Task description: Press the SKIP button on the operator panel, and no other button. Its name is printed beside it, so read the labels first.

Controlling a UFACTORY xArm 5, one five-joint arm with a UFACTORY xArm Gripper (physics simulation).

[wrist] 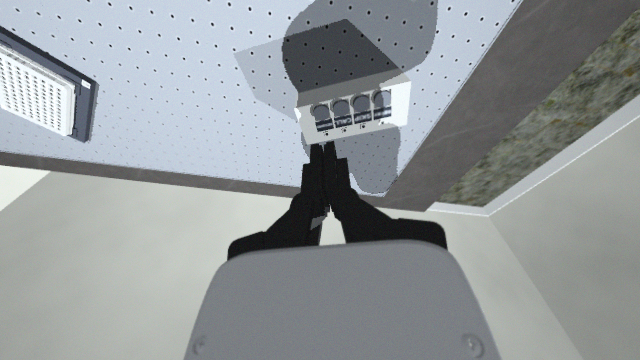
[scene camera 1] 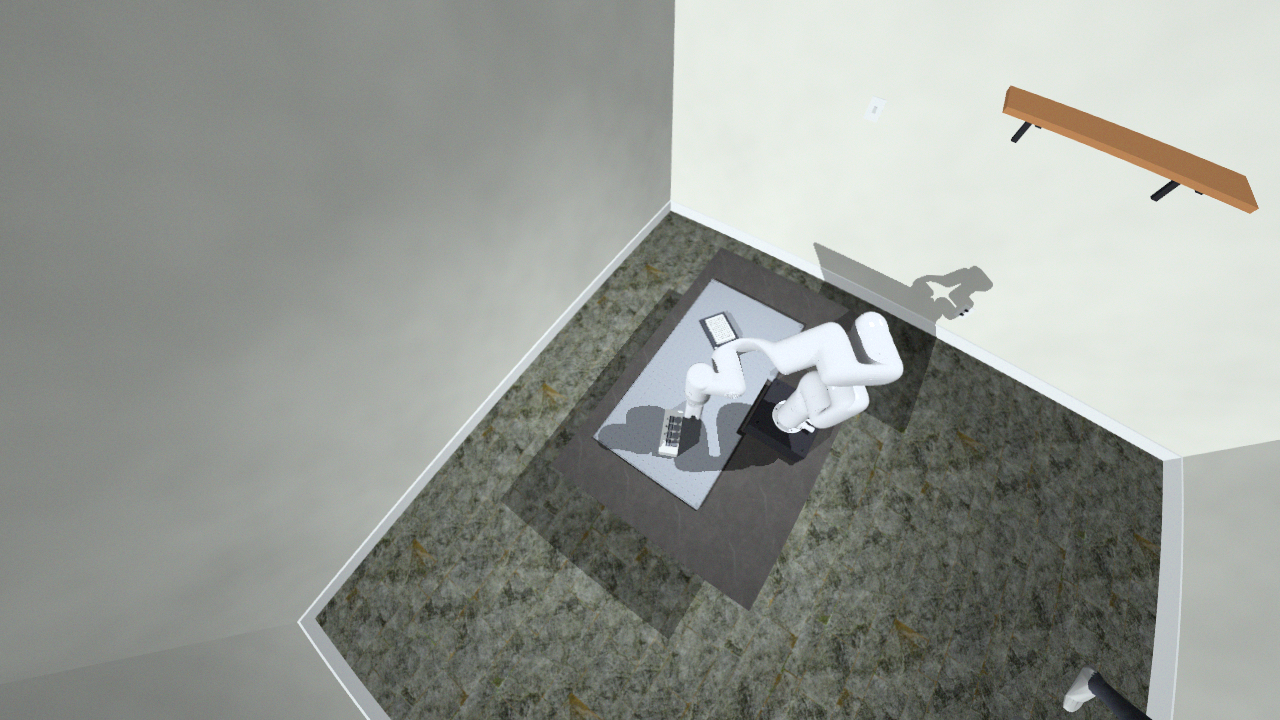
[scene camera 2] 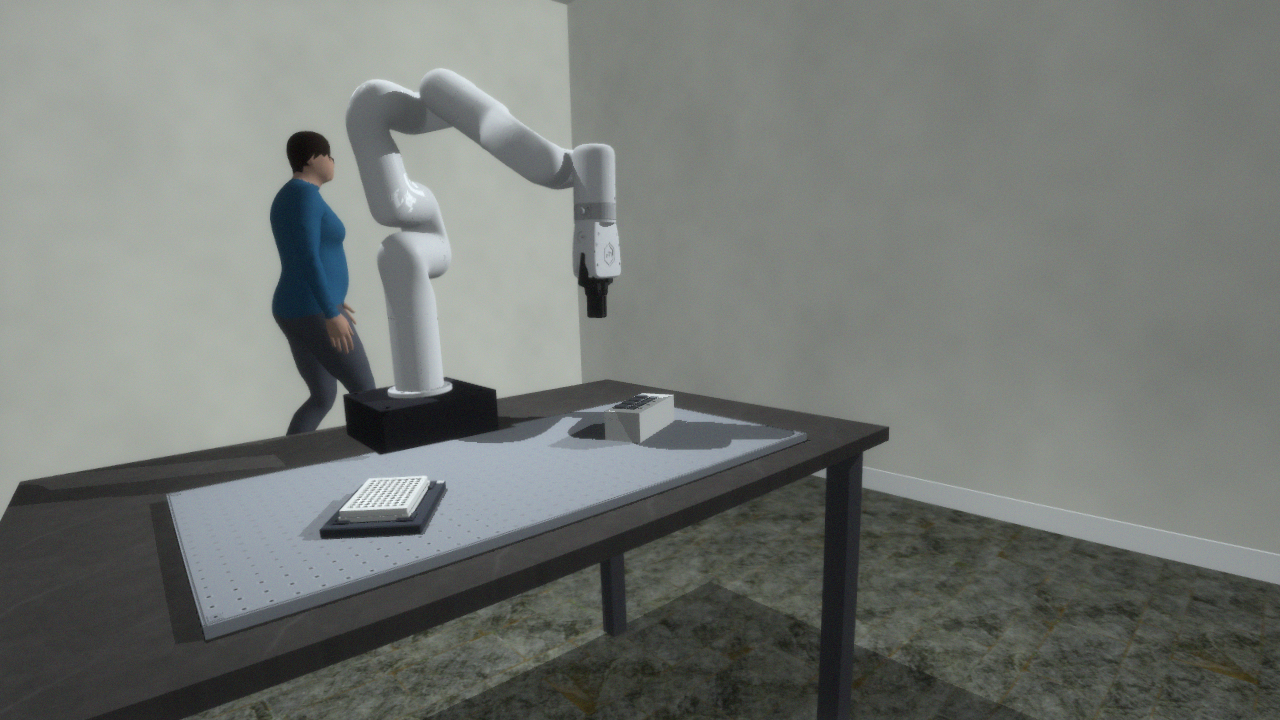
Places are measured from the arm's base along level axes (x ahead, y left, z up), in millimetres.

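Pixels of known places: gripper, between the fingertips: [wrist: 326, 157] [scene camera 2: 597, 317]; arm's base, origin of its link: [scene camera 1: 788, 416] [scene camera 2: 420, 391].
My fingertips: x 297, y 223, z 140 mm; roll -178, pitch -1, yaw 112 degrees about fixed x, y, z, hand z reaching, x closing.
For each thing: its middle in the pictures, then the offset to it from my fingertips. "*": a spot on its surface instead. Level surfaces: height alone.
- operator panel, middle of its body: [wrist: 350, 109] [scene camera 2: 641, 415] [scene camera 1: 670, 432] dx +48, dy +56, dz -186 mm
- SKIP label, a spot on its surface: [wrist: 362, 117] * dx +47, dy +72, dz -161 mm
- SKIP button, middle of its body: [wrist: 361, 103] dx +26, dy +63, dz -162 mm
- CALL label, a spot on its surface: [wrist: 343, 121] * dx +58, dy +45, dz -161 mm
- white well plate, middle of its body: [scene camera 2: 387, 497] [wrist: 36, 96] [scene camera 1: 720, 329] dx +113, dy -452, dz -195 mm
- perforated board, height of its surface: dz -214 mm
- dark table, height of its surface: dz -227 mm
The operator panel [scene camera 1: 668, 451] [scene camera 2: 656, 419] [wrist: 401, 100] is a light box with a row of round grey buttons on top, standing on the perforated board. In the wrist view the labels are upside down and small. The SKIP label [wrist: 362, 117] is at the third button from the left, the SKIP button [wrist: 361, 103]. The CALL label [wrist: 343, 121] is at the second. The outer two labels are too blurred to read. My gripper [scene camera 1: 692, 415] [scene camera 2: 597, 316] [wrist: 326, 157] is shut and empty, pointing down, well above the panel and apart from it.
A white well plate [scene camera 1: 718, 329] [scene camera 2: 386, 496] [wrist: 35, 92] sits in a dark holder at the board's other end. The perforated board [scene camera 1: 662, 376] [scene camera 2: 501, 492] [wrist: 200, 90] lies on the dark table [scene camera 1: 716, 546] [scene camera 2: 80, 555]. A person [scene camera 2: 308, 241] stands behind the arm's black base [scene camera 2: 420, 419].
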